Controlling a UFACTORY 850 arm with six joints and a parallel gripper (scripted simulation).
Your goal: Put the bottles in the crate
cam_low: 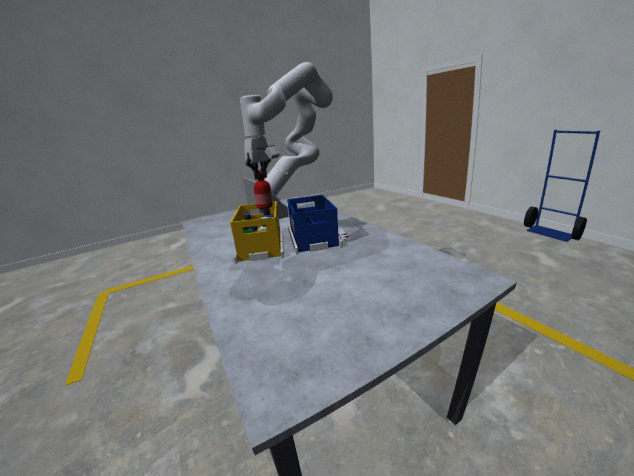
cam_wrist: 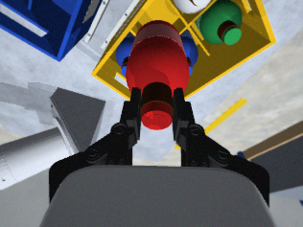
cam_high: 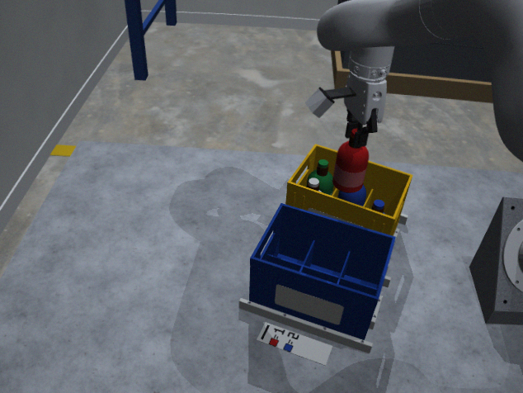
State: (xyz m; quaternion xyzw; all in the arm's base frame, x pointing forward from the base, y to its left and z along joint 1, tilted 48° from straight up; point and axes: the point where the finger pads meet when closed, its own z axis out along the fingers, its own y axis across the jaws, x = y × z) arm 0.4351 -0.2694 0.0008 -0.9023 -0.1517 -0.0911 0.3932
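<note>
Now: the red-label bottle 70 mm below my hand. Also, from my hand: white-capped bottle (80 mm ahead, 40 mm to the right, 250 mm below); then yellow crate (20 mm behind, 40 mm to the right, 250 mm below); then green bottle (50 mm ahead, 120 mm to the right, 250 mm below).
</note>
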